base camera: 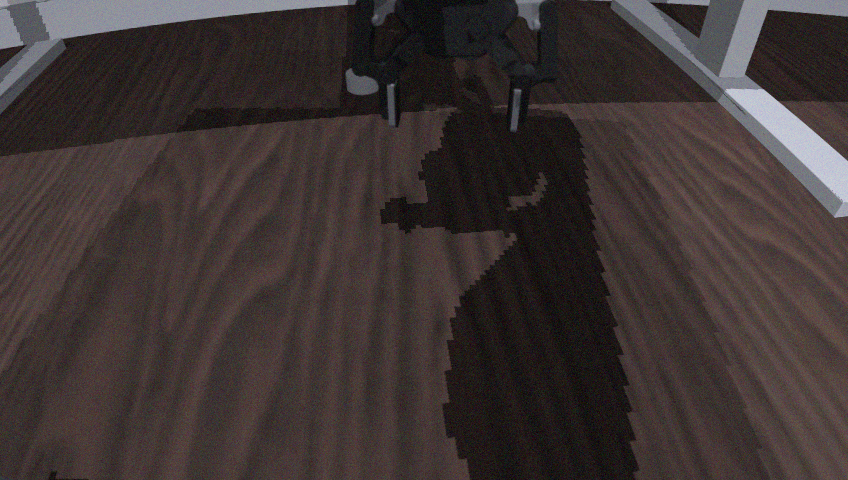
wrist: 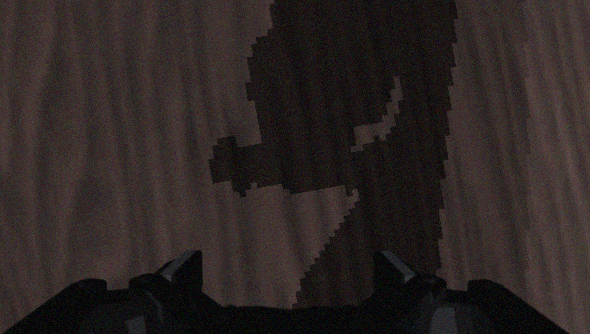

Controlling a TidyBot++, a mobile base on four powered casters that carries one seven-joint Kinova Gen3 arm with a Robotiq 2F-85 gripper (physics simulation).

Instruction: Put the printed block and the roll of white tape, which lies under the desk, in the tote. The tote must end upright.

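The roll of white tape stands on the dark, shaded floor at the top of the base camera view, just left of the gripper's left finger and partly hidden behind it. My gripper is open with nothing between its fingers. In the base camera view it hangs above the floor, nearer to the camera than the tape. The tape does not show in the wrist view. The printed block and the tote do not show in either view.
A white desk foot with an upright leg stands at the right. Another white foot is at the far left. A pale wall runs along the back. The arm's dark shadow falls on the wooden floor.
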